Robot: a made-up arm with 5 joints.
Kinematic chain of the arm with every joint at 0, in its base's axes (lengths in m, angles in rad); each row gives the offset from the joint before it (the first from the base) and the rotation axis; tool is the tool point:
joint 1: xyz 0 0 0.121 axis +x
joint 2: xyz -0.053 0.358 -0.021 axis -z
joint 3: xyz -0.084 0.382 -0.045 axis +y
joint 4: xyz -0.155 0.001 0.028 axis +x
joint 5: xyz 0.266 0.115 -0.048 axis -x
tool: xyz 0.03 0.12 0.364
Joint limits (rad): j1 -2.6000..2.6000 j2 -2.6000..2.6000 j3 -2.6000..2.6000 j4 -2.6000..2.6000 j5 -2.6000..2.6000
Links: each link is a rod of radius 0.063 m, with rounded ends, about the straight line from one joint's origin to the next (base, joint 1, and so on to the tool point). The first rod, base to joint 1, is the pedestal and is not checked.
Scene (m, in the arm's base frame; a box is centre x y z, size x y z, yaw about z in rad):
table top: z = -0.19
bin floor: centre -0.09 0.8 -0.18 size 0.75 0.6 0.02 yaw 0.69
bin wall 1: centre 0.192 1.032 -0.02 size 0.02 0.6 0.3 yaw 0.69
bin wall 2: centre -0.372 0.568 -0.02 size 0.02 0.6 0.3 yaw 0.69
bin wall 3: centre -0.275 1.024 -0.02 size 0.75 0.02 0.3 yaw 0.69
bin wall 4: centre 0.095 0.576 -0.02 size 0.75 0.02 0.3 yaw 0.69
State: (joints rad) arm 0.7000 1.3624 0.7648 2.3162 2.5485
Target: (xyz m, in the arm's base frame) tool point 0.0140 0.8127 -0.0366
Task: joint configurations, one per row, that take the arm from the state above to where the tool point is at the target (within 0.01 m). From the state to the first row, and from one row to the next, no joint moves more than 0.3 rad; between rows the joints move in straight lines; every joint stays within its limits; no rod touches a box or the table.
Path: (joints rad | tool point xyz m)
1: 0.8357 1.1124 1.0631 2.3731 2.5614 | 0.5909 0.1208 0.3186
2: 0.9714 0.8625 1.3614 2.4300 2.5742 | 0.5969 0.2917 0.3642
3: 1.1071 0.6125 1.6597 2.4869 2.5871 | 0.5385 0.4581 0.4791
4: 1.2428 0.3625 1.9580 2.5439 2.6000 | 0.4035 0.5773 0.6340
5: 1.0191 0.2569 2.1720 2.5626 2.4360 | 0.2914 0.7491 0.4429
6: 0.7953 0.1512 2.3860 2.5813 2.2720 | 0.1577 0.8338 0.2056
7: 0.5716 0.0456 2.6000 2.6000 2.1081 | 0.0140 0.8127 -0.0366

